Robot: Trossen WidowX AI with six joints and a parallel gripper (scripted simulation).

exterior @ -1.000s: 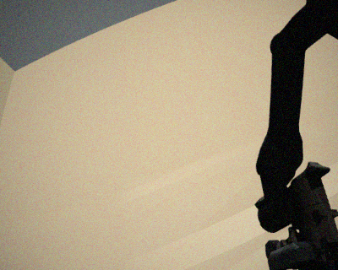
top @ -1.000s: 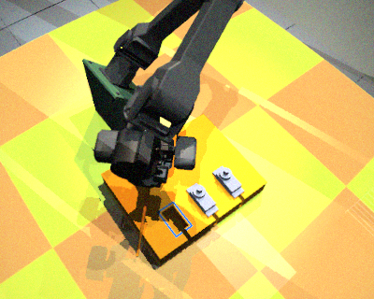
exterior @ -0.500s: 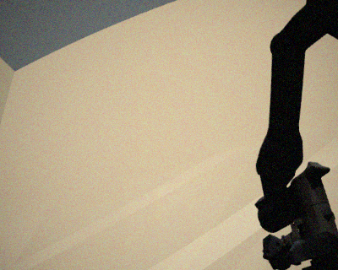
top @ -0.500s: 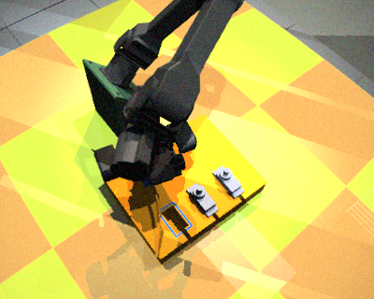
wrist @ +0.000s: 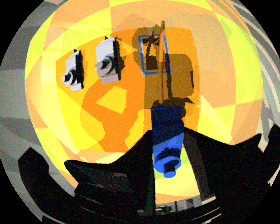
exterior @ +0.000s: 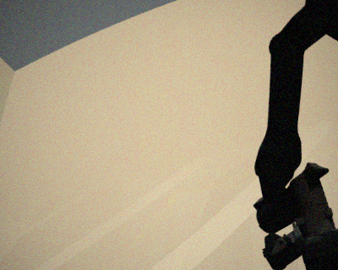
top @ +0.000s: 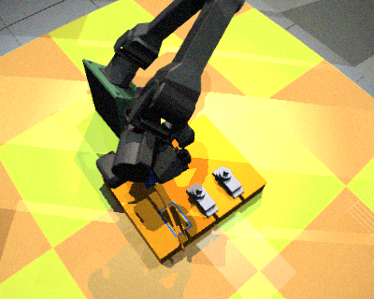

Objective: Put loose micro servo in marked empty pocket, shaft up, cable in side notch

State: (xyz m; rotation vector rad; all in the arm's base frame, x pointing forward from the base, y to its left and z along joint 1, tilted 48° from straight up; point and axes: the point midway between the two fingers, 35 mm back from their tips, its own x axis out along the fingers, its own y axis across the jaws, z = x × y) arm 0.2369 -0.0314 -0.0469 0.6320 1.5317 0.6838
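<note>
Now: gripper tip 10 mm past the orange deck, 70 mm to the right of it and 100 mm above it.
</note>
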